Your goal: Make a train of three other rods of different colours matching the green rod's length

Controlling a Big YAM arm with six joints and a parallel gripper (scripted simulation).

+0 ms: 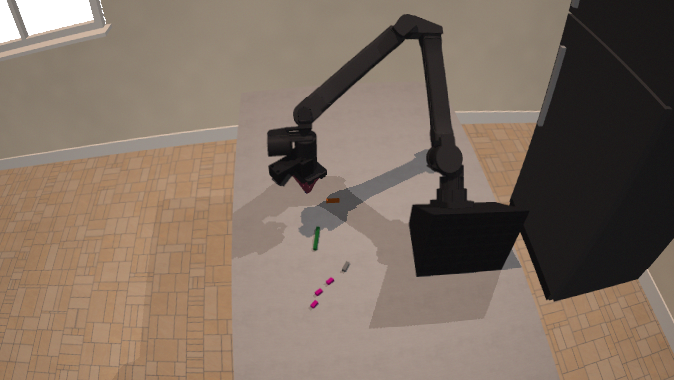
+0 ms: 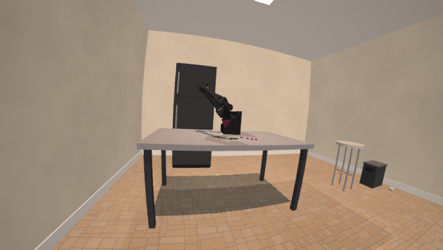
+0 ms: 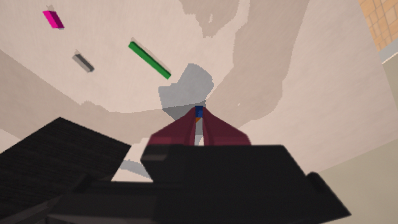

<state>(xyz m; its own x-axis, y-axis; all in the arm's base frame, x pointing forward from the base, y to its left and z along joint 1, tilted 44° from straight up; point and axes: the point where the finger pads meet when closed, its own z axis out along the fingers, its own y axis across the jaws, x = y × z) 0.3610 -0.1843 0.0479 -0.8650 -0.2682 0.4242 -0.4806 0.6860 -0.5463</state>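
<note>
Now: hand 11 cm above the green rod, 9 cm to the right of it and 1 cm past it. From my hand the other things lie so: blue rod (1 cm below); orange rod (11 cm below, 8 cm behind, 4 cm to the right); grey rod (20 cm to the left, 11 cm below, 7 cm behind).
</note>
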